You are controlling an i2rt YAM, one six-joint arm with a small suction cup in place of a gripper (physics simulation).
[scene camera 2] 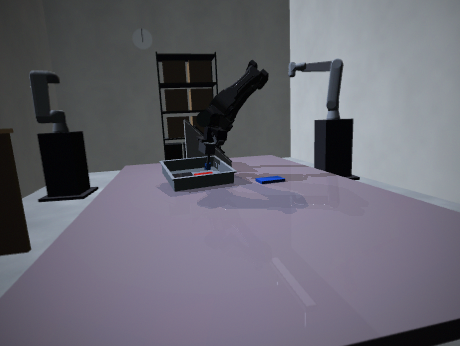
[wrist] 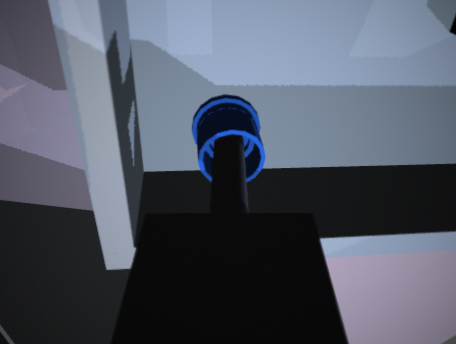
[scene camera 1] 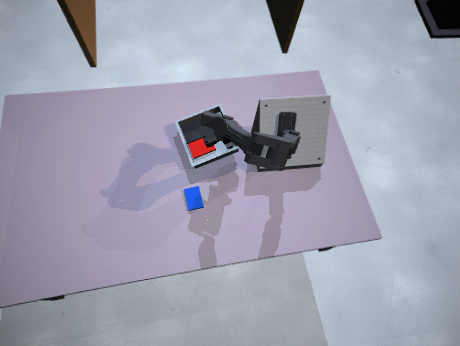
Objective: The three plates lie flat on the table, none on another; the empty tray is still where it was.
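Seen in the pictures: hand, tool point: (scene camera 2: 207, 171) (wrist: 228, 115); arm's base, link origin: (scene camera 1: 285, 135).
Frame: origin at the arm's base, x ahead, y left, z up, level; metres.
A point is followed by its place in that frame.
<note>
The grey tray (scene camera 1: 184, 143) {z -0.093, x 0.428, y -0.028 m} (scene camera 2: 204, 182) {z -0.123, x 0.424, y -0.038 m} stands flat on the pink table (scene camera 1: 73, 186) {z -0.142, x 0.887, y 0.138 m} (scene camera 2: 222, 260) {z -0.142, x 0.986, y -0.021 m}, near the arm's base. In it lie a red plate (scene camera 1: 200, 147) {z -0.119, x 0.359, y -0.020 m} (scene camera 2: 202, 173) {z -0.110, x 0.312, y -0.043 m} and a dark grey plate (scene camera 1: 192, 132) {z -0.120, x 0.393, y -0.101 m} (scene camera 2: 181, 174) {z -0.107, x 0.319, y -0.126 m}. A blue plate (scene camera 1: 193, 198) {z -0.132, x 0.395, y 0.217 m} (scene camera 2: 270, 179) {z -0.132, x 0.412, y 0.211 m} lies flat on the table in front of the tray. My suction cup (scene camera 2: 207, 163) {z -0.117, x 0.224, y -0.021 m} (wrist: 227, 138) {z -0.117, x 0.224, y -0.021 m} is pressed onto the tray's pale floor (wrist: 332, 122) {z -0.108, x 0.240, y -0.064 m} beside the red plate, close to a tray wall (wrist: 91, 148) {z -0.064, x 0.236, y 0.032 m}. It holds the tray. In scene camera 1 the arm hides the cup.
The arm's ribbed mounting plate (scene camera 1: 312, 126) {z 0.023, x -0.116, y -0.029 m} sits at the table's right side, just behind the tray. Off the table stand a black shelf rack (scene camera 2: 160, 93) and two other arms on black pedestals (scene camera 2: 332, 145) (scene camera 2: 62, 163).
</note>
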